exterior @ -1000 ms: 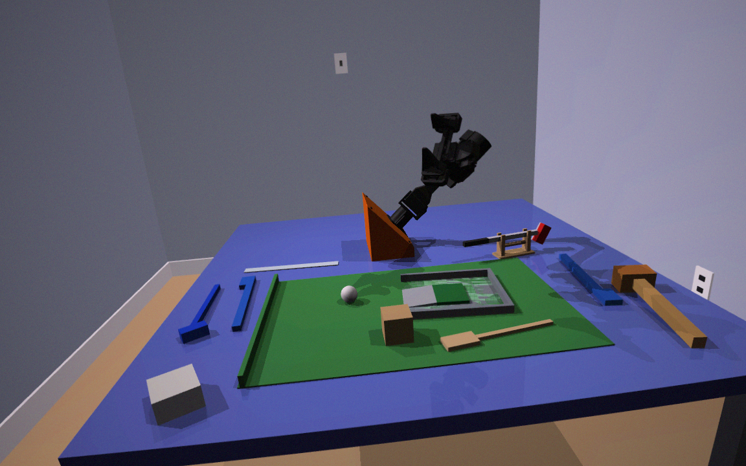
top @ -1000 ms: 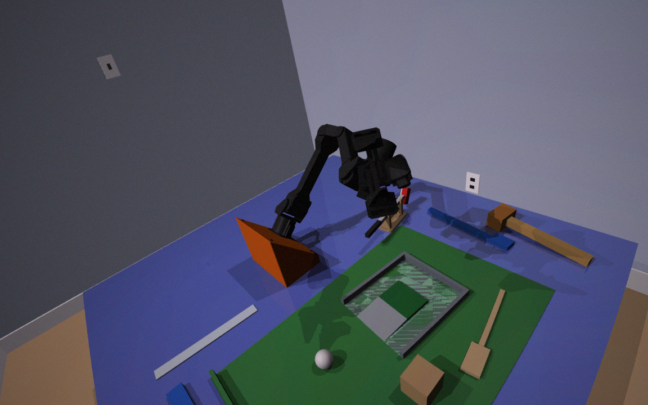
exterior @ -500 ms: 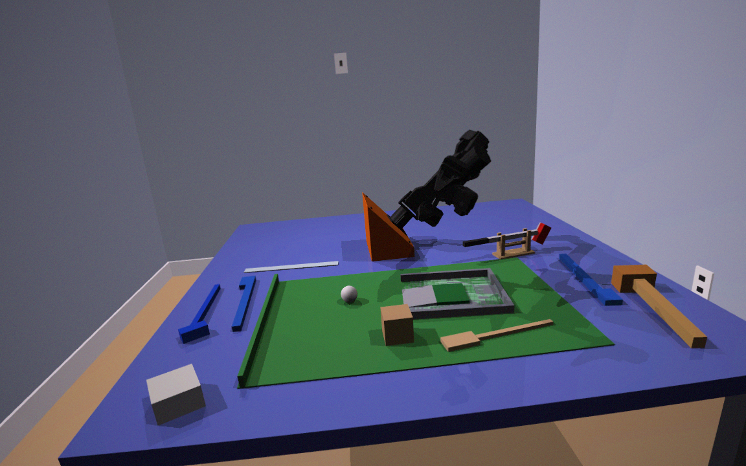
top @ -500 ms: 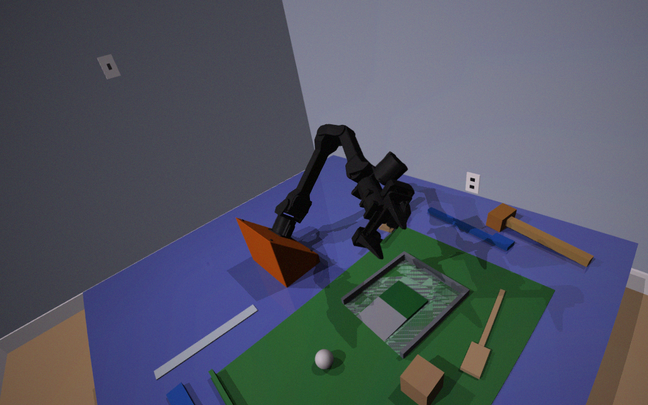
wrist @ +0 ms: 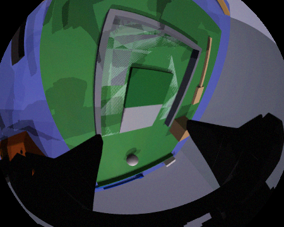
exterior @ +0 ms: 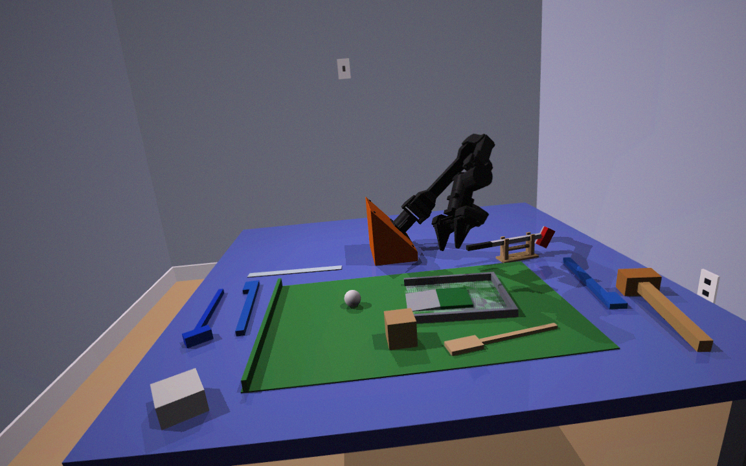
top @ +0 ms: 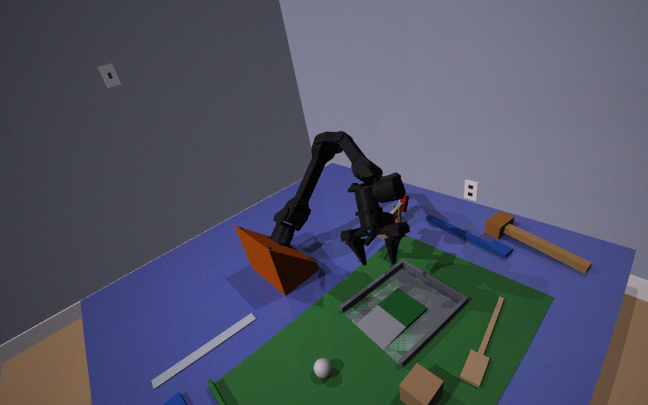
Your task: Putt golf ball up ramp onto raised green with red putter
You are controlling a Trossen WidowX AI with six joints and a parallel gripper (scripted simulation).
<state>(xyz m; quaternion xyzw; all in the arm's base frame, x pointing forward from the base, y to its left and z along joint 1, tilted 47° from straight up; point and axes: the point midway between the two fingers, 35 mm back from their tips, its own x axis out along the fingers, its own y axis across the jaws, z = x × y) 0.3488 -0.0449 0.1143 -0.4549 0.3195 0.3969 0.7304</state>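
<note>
Now: gripper tip 120 mm past the wooden rack, 270 mm to the right of it and 80 mm above it. Round my gripper tip: white golf ball: 10 mm ahead, 270 mm to the right, 90 mm below; green mat: 100 mm ahead, 130 mm to the right, 110 mm below; tan paddle: 280 mm ahead, 20 mm to the right, 100 mm below.
</note>
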